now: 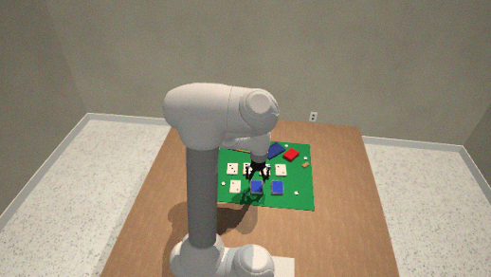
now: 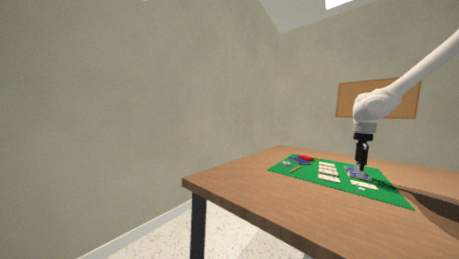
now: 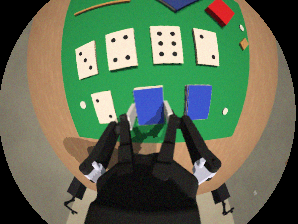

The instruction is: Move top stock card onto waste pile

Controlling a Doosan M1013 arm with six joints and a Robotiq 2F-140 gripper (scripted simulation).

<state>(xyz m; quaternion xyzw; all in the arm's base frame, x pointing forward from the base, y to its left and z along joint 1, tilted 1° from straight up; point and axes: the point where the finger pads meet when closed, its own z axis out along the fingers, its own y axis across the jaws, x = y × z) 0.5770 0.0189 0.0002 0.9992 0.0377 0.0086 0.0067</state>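
The face-up card is 12 cm to the left of my hand and 4 cm below it. Round my hand: green mat: 15 cm ahead, 6 cm below, 3 cm to the right; then red block: 29 cm ahead, 21 cm to the right, 3 cm below; then pencil: 29 cm ahead, 12 cm to the left, 4 cm below.
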